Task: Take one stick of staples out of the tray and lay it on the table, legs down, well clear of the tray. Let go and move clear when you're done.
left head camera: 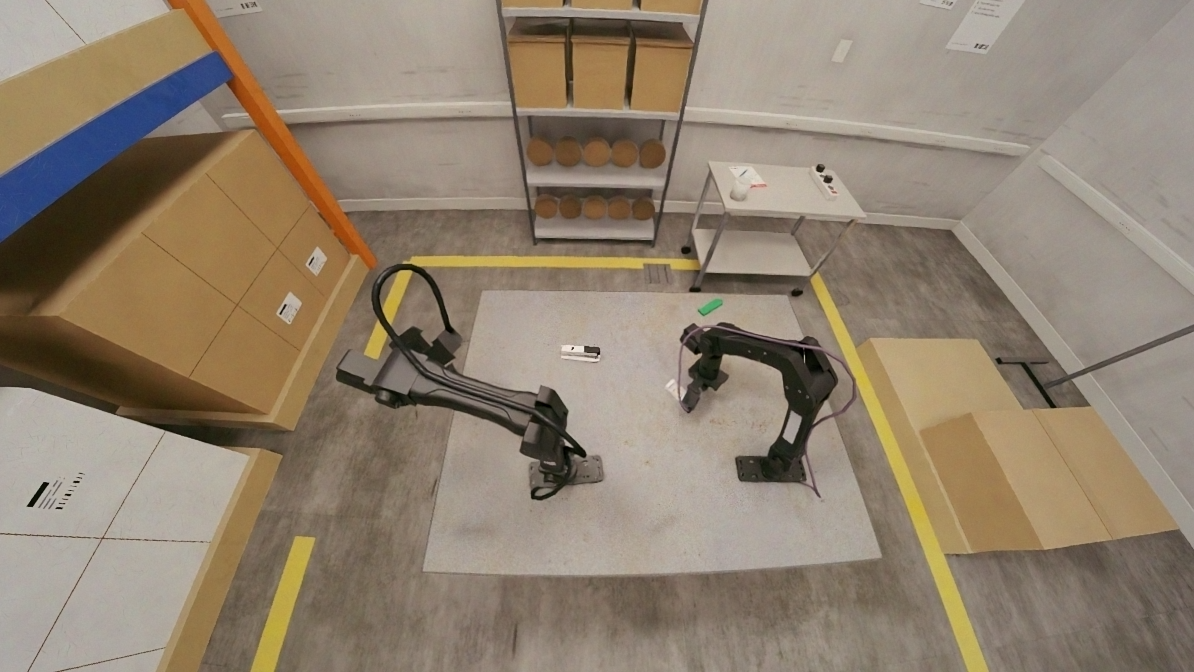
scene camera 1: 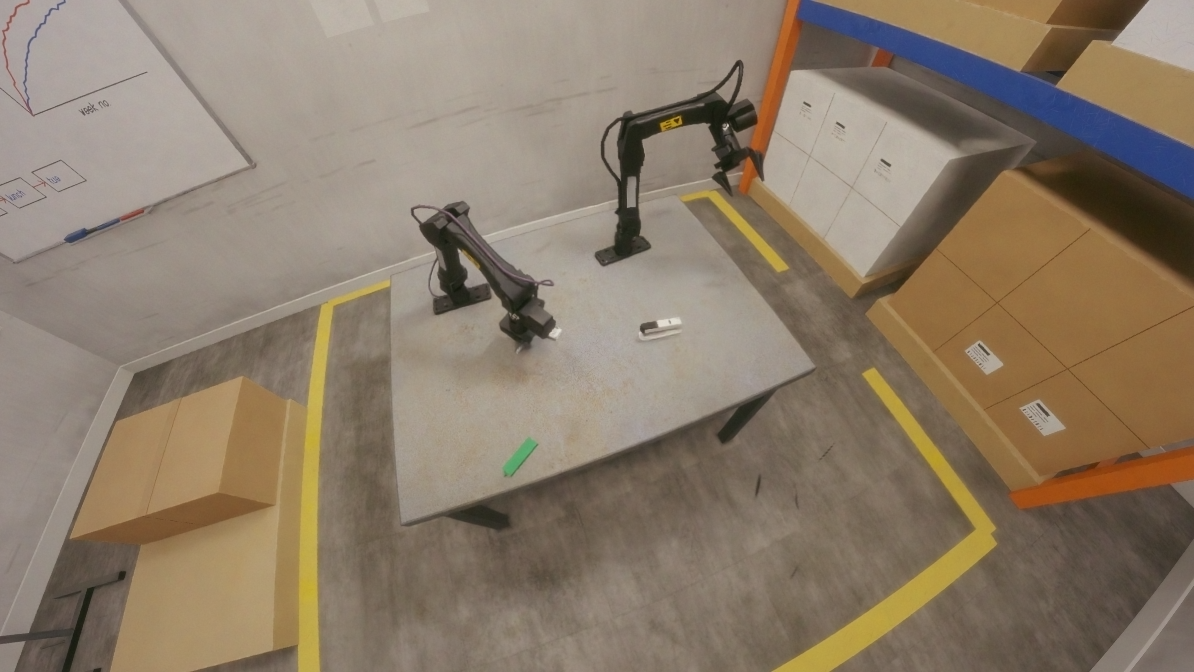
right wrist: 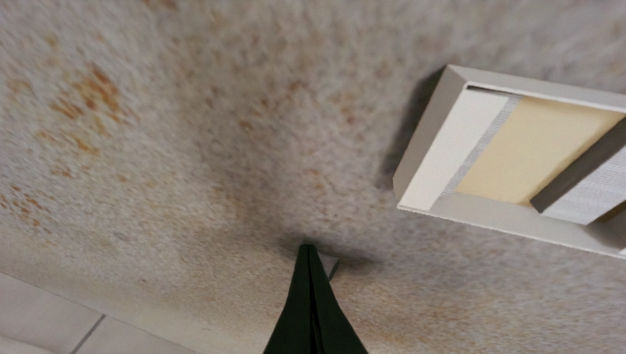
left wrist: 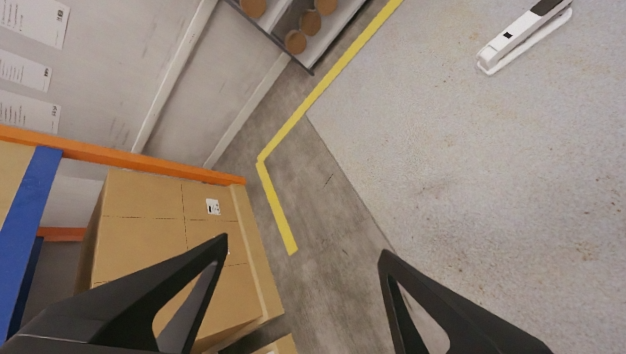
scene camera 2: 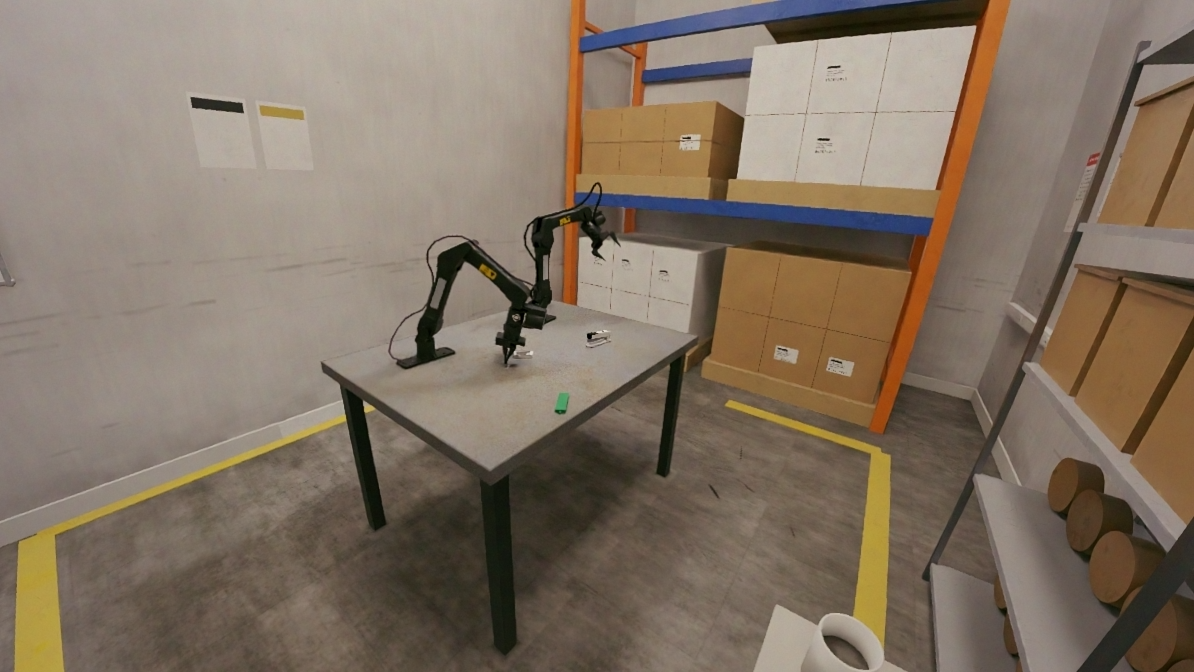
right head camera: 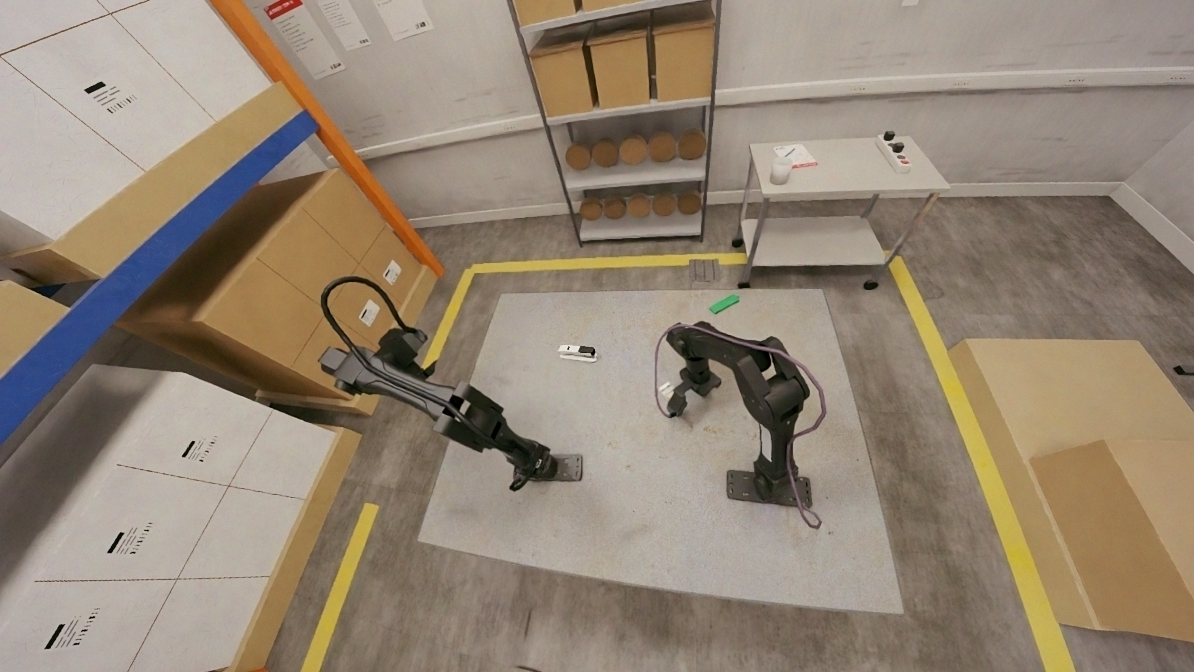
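Pixels of known places: left gripper, between the fingertips: (scene camera 1: 747,189) (left wrist: 305,249) (scene camera 2: 613,254) (right head camera: 422,347); right gripper, between the fingertips: (left head camera: 704,390) (scene camera 1: 521,341) (right wrist: 305,250) (scene camera 2: 505,363) (right head camera: 702,394); left arm's base, origin of its link: (left head camera: 565,472) (scene camera 1: 623,251) (right head camera: 547,467); right arm's base, origin of its link: (left head camera: 770,469) (scene camera 1: 462,299) (scene camera 2: 427,358) (right head camera: 767,488).
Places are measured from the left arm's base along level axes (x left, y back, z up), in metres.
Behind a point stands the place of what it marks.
The tray (right wrist: 500,216) (left head camera: 673,389) (scene camera 1: 554,333) is a small pale open box on the table, with sticks of staples inside; a ridged grey stick (right wrist: 595,187) @(x -0.358, y -0.213, z 0.006 m) shows at the right. A short stick of staples (right wrist: 328,262) @(x -0.457, y -0.211, z 0.000 m) lies on the table outside the tray, to its lower left in the right wrist view. My right gripper (right wrist: 305,250) @(x -0.455, y -0.194, z 0.004 m) (scene camera 1: 522,347) @(x -0.455, y -0.194, z 0.004 m) (scene camera 2: 506,364) @(x -0.455, y -0.194, z 0.004 m) is shut and empty, its tips low over the table, hiding most of that short stick; how its legs lie cannot be seen. My left gripper (left wrist: 305,249) @(x 0.263, y -0.237, z 0.318 m) (scene camera 1: 742,181) @(x 0.263, y -0.237, z 0.318 m) is open and empty, raised away from the tray.
A white and black stapler (left head camera: 579,353) @(x -0.071, y -0.349, z 0.038 m) (right head camera: 577,353) @(x -0.079, y -0.347, z 0.039 m) (scene camera 1: 660,328) @(x -0.084, y -0.370, z 0.041 m) (left wrist: 520,40) @(x -0.059, y -0.352, z 0.031 m) lies on the table, left of the tray in the head views. A green object (left head camera: 710,307) @(x -0.572, y -0.510, z 0.010 m) (scene camera 1: 520,456) @(x -0.575, y -0.519, z 0.010 m) (scene camera 2: 562,403) @(x -0.588, y -0.525, z 0.010 m) lies near the table's edge.
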